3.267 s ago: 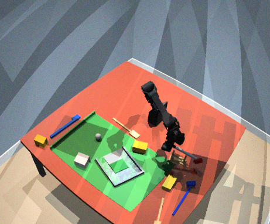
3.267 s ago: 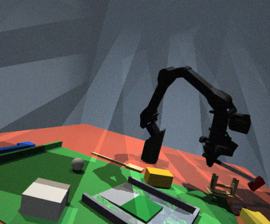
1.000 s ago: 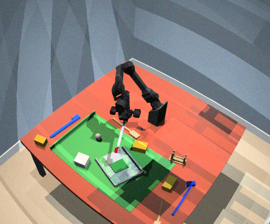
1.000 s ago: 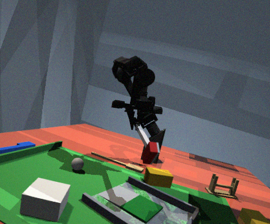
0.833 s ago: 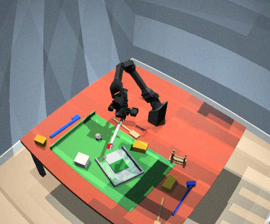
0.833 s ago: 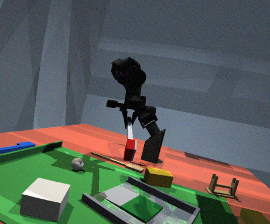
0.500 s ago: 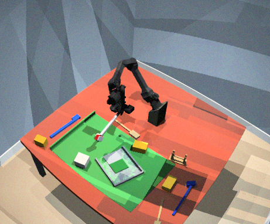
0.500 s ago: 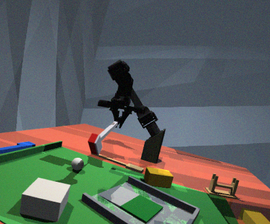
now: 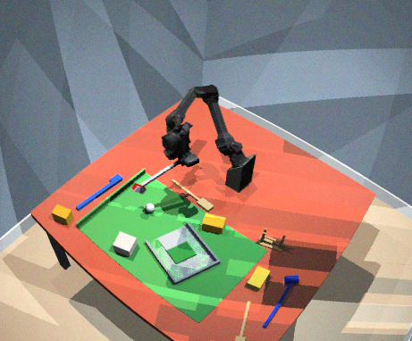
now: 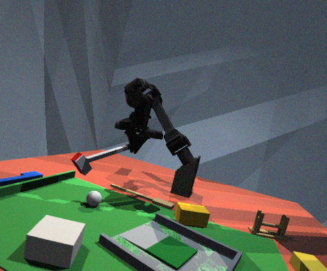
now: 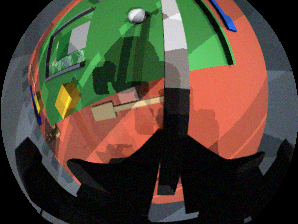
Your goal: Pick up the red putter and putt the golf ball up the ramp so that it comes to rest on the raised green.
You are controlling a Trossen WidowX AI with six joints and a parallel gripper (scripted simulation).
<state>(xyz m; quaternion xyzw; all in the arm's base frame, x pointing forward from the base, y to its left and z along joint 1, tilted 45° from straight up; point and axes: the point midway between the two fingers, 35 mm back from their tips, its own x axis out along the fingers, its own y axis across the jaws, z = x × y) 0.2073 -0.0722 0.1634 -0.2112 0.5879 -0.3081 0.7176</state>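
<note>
Right now the red putter is 11 cm ahead of my gripper tip and 2 cm to the right of it. Round my gripper tip: dark green wall: 31 cm ahead, 17 cm to the right, 13 cm below; white block: 43 cm ahead, 12 cm below, 10 cm to the left; white golf ball: 21 cm ahead, 12 cm below, 1 cm to the left.
</note>
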